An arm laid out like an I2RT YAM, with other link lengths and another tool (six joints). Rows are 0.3 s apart.
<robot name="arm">
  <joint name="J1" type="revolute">
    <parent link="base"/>
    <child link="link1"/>
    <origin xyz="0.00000 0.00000 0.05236" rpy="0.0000 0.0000 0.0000"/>
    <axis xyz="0 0 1"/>
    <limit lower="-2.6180" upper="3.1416"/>
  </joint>
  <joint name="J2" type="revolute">
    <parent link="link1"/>
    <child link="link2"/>
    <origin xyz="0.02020 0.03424 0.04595" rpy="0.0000 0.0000 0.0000"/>
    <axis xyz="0 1 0"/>
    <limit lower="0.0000" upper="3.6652"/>
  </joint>
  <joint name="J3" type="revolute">
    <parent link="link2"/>
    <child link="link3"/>
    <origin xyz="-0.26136 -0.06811 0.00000" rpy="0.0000 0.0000 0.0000"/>
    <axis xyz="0 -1 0"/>
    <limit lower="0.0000" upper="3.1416"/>
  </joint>
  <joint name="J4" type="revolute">
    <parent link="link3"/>
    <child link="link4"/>
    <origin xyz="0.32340 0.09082 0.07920" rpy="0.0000 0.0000 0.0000"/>
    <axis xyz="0 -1 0"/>
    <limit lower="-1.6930" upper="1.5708"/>
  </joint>
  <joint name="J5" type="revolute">
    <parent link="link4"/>
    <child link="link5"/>
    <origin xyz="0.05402 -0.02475 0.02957" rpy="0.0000 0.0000 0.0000"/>
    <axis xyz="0 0 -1"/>
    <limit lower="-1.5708" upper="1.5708"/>
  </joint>
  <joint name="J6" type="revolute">
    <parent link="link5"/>
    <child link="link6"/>
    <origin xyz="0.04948 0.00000 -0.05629" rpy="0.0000 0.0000 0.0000"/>
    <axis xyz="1 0 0"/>
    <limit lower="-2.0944" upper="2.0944"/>
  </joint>
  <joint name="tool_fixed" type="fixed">
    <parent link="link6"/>
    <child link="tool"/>
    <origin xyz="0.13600 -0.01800 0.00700" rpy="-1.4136 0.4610 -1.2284"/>
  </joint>
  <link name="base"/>
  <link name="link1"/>
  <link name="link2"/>
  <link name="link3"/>
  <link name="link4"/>
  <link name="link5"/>
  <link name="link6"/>
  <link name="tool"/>
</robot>
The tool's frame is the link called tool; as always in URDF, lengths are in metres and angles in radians.
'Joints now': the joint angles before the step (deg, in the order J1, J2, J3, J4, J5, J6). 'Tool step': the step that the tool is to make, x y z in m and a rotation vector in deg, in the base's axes. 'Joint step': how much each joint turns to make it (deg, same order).
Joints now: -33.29 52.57 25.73 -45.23 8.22 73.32
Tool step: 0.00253 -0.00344 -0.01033 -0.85 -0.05 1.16
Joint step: -0.08 1.25 -1.32 3.29 0.26 -1.40
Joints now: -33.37 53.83 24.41 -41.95 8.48 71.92
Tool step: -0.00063 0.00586 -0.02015 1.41 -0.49 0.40
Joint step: -0.08 1.23 -2.79 3.65 -1.52 0.00
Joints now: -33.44 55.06 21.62 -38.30 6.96 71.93
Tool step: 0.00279 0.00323 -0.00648 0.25 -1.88 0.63
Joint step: -0.04 -1.22 -1.86 2.09 -1.40 -0.23
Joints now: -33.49 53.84 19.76 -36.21 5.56 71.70
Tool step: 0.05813 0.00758 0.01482 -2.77 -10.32 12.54
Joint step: 4.33 -0.04 0.81 9.68 -6.19 -6.19
